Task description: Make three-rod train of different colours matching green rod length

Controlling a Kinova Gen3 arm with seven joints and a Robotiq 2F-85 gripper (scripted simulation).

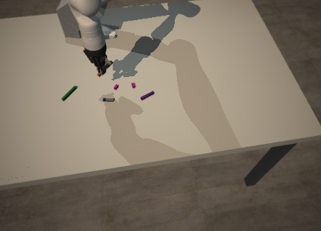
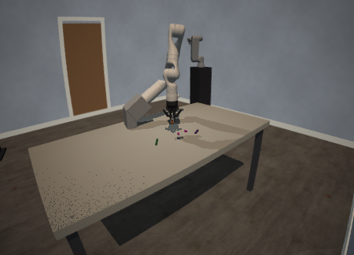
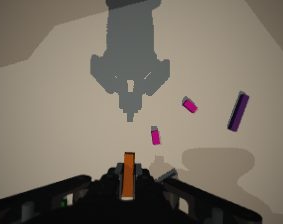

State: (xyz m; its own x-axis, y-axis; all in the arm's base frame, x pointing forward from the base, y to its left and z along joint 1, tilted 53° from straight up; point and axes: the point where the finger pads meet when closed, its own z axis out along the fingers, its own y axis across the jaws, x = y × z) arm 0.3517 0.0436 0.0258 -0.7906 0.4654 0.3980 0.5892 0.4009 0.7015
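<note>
Right now my hand is 70 mm short of the grey rod, 20 mm to the right of it and 110 mm above it. Also, from my hand: orange rod (20 mm below); green rod (30 mm ahead, 140 mm to the right, 110 mm below); blue rod (70 mm ahead, 110 mm below).
</note>
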